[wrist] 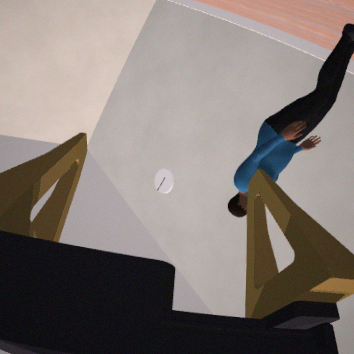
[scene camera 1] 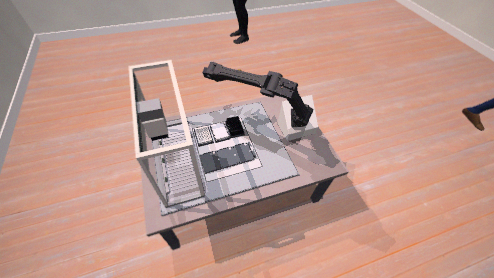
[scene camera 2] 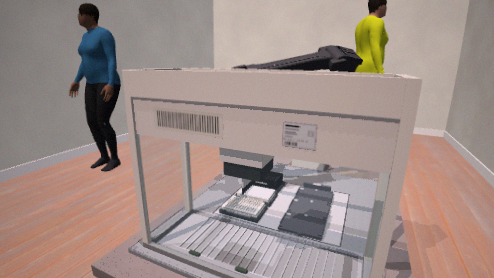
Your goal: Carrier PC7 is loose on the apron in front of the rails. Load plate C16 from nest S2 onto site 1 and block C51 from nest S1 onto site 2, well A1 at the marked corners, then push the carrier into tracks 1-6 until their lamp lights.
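Pixels of known places: gripper, fingertip midpoint: (wrist: 172,158); arm's base, origin of the base link: (scene camera 1: 297,117).
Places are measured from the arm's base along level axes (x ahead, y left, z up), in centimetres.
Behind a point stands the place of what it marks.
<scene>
The dark carrier (scene camera 1: 227,157) @(z -10.8, x 48.0, y 15.1 cm) (scene camera 2: 306,212) @(z -10.9, x 51.7, y 14.8 cm) lies flat on the white sheet in front of the rails (scene camera 1: 181,172) (scene camera 2: 225,245). Beside it stand a white plate with a grid of wells (scene camera 1: 203,135) (scene camera 2: 245,205), nearest the rails, a plain white-topped piece (scene camera 1: 220,132) @(z -9.3, x 49.6, y -4.0 cm) (scene camera 2: 261,193) @(z -9.3, x 50.4, y -3.3 cm) in the middle, and a black box-like piece (scene camera 1: 234,126) (scene camera 2: 273,179) farthest away. Labels are too small to read, so I cannot tell which is C16 or C51. My gripper (wrist: 172,158) @(z 19.2, x 34.2, y -26.5 cm) is open and empty, high above the table and pointed at the walls. Its fingers cannot be made out in the scene views.
A pale open frame (scene camera 1: 182,107) @(z 36.1, x 67.1, y 16.2 cm) (scene camera 2: 270,85) @(z 33.9, x 87.9, y 17.5 cm) stands over the rails, with a grey and black head (scene camera 1: 152,117) @(z 29.6, x 81.6, y 13.7 cm) (scene camera 2: 247,164) @(z 18.4, x 88.0, y 13.2 cm) hanging inside. The arm's white base block (scene camera 1: 295,131) @(z -5.6, x 2.2, y 6.6 cm) is at the table's far end. A person in blue (scene camera 2: 100,55) (wrist: 270,155) and one in yellow (scene camera 2: 369,42) stand beyond the table.
</scene>
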